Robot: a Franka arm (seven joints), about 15 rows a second.
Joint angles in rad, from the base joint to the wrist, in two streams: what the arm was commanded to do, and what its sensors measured. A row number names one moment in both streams.
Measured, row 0:
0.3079 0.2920 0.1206 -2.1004 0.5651 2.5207 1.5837
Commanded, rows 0 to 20:
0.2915 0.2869 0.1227 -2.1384 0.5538 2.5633 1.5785
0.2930 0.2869 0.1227 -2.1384 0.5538 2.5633 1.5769
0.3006 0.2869 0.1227 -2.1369 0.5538 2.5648 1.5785
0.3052 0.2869 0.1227 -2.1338 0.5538 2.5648 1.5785
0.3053 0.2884 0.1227 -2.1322 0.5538 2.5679 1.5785
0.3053 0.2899 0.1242 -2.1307 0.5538 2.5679 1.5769
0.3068 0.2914 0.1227 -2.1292 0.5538 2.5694 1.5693
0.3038 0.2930 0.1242 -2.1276 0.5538 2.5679 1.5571
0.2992 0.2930 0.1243 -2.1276 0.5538 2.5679 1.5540
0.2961 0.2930 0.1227 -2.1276 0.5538 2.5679 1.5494
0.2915 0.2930 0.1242 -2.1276 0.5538 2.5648 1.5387
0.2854 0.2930 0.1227 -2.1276 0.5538 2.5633 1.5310
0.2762 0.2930 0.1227 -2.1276 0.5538 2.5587 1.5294
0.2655 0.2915 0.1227 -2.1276 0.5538 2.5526 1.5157
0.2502 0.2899 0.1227 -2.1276 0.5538 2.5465 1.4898
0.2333 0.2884 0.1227 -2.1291 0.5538 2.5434 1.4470
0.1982 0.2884 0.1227 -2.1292 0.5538 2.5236 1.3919
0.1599 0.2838 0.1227 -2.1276 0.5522 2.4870 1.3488
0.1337 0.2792 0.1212 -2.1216 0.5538 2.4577 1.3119
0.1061 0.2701 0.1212 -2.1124 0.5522 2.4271 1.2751
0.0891 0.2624 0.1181 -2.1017 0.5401 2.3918 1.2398
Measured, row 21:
0.1341 0.2930 0.1101 -2.1103 0.5615 2.4541 1.3029
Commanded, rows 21 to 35:
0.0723 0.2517 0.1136 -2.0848 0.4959 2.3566 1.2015
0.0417 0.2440 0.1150 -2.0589 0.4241 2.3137 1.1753
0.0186 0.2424 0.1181 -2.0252 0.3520 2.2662 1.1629
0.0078 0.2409 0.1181 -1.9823 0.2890 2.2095 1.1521
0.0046 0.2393 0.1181 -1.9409 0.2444 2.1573 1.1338
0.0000 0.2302 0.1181 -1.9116 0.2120 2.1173 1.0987
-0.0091 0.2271 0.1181 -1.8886 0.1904 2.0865 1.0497
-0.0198 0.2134 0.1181 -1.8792 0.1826 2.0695 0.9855
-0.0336 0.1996 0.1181 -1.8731 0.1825 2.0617 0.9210
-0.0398 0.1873 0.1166 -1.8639 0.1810 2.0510 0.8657
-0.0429 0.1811 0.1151 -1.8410 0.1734 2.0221 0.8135
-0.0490 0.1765 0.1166 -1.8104 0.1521 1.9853 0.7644
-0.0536 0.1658 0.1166 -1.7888 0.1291 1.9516 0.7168
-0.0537 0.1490 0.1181 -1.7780 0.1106 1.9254 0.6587
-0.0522 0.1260 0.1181 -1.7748 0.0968 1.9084 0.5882
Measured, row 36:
-0.0403 0.1651 0.1058 -1.7969 0.1381 1.9596 0.7063
